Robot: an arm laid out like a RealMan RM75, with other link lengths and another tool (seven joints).
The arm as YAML. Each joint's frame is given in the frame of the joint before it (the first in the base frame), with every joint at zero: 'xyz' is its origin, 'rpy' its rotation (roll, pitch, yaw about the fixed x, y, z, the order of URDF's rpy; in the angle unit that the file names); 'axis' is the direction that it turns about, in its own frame. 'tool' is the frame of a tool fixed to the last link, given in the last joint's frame.
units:
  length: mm
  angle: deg
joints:
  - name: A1
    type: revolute
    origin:
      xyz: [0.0, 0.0, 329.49]
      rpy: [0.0, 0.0, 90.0]
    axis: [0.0, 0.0, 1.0]
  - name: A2
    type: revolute
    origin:
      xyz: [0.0, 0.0, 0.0]
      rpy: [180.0, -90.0, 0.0]
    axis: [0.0, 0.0, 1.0]
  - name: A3
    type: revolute
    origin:
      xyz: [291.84, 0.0, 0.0]
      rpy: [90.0, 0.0, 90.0]
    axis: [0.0, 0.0, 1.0]
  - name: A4
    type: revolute
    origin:
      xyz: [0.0, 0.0, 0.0]
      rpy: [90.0, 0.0, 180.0]
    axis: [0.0, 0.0, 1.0]
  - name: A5
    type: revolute
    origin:
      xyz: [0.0, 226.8, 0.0]
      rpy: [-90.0, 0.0, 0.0]
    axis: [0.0, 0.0, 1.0]
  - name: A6
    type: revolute
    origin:
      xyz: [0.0, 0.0, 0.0]
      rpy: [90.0, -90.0, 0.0]
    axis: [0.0, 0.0, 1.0]
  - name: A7
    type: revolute
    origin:
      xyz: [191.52, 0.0, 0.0]
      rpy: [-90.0, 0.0, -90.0]
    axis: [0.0, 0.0, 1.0]
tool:
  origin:
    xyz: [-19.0, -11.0, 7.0]
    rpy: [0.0, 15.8, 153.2]
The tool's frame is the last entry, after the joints.
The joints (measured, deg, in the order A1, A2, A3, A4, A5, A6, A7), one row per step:
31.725, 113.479, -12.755, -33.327, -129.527, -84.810, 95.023
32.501, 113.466, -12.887, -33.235, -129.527, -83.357, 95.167
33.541, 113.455, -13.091, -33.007, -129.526, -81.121, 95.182
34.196, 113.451, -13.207, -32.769, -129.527, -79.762, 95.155
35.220, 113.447, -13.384, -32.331, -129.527, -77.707, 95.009
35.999, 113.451, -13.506, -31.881, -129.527, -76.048, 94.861
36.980, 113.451, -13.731, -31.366, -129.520, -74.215, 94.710
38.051, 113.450, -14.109, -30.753, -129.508, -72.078, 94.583
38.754, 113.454, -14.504, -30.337, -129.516, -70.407, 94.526
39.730, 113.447, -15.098, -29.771, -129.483, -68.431, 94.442
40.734, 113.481, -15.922, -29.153, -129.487, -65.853, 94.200
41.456, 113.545, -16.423, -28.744, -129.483, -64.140, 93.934
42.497, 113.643, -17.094, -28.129, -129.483, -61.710, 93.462
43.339, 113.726, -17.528, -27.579, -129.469, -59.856, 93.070
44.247, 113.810, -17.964, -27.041, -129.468, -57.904, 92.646
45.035, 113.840, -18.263, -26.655, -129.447, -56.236, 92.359
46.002, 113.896, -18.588, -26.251, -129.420, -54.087, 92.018
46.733, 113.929, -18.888, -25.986, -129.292, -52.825, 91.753
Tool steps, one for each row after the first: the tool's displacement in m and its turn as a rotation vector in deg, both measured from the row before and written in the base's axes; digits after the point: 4 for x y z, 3 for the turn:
-0.0015, 0.0076, 0.0004, 0.647, -0.704, -0.193
-0.0015, 0.0105, 0.0003, 1.003, -1.126, -0.310
-0.0012, 0.0063, -0.0002, 0.567, -0.621, -0.161
-0.0023, 0.0095, -0.0006, 0.835, -0.944, -0.147
-0.0016, 0.0071, -0.0009, 0.633, -0.693, -0.173
-0.0029, 0.0084, -0.0012, 0.629, -0.793, -0.047
-0.0031, 0.0092, -0.0016, 0.643, -0.948, -0.117
-0.0015, 0.0063, -0.0012, 0.461, -0.826, -0.201
-0.0032, 0.0080, -0.0018, 0.454, -0.997, -0.037
-0.0021, 0.0088, -0.0022, 0.618, -1.519, -0.168
-0.0020, 0.0060, -0.0016, 0.443, -1.030, 0.008
-0.0030, 0.0084, -0.0024, 0.642, -1.495, 0.079
-0.0028, 0.0064, -0.0021, 0.496, -1.059, 0.084
-0.0031, 0.0068, -0.0018, 0.566, -1.159, 0.124
-0.0028, 0.0062, -0.0005, 0.632, -0.952, 0.062
-0.0033, 0.0078, 0.0000, 0.920, -1.209, 0.016
-0.0038, 0.0055, -0.0002, 0.521, -0.724, 0.254

